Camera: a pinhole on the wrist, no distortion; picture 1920 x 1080 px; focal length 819.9 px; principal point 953.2 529.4 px. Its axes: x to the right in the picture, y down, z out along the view. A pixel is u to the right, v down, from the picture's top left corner.
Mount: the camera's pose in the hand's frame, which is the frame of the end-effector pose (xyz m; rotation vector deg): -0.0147 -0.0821 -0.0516 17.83 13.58 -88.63
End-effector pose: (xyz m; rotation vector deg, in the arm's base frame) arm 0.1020 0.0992 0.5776 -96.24 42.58 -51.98
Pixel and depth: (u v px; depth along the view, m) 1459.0 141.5 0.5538
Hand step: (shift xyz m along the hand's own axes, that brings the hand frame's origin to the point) -0.2966 -0.5922 0.3387
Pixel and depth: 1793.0 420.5 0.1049
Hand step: -0.0318 -0.2189 0.0094
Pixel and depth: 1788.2 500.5 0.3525
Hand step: -0.0380 -0.5401 0.1557
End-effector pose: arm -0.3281 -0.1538 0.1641 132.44 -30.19 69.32
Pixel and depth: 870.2 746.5 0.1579
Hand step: 0.0197 -0.1213 0.1040
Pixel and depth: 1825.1 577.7 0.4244
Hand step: -0.0025 -0.6515 0.1934
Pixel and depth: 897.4 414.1 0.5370
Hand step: -0.1150 -0.2316 0.4613
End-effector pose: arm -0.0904 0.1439 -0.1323 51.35 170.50 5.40
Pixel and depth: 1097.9 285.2 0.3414
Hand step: -0.1309 -0.2554 0.2433
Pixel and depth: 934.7 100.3 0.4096
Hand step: -0.2475 -0.2133 0.3258
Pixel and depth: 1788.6 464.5 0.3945
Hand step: -0.0580 -0.5948 0.1795
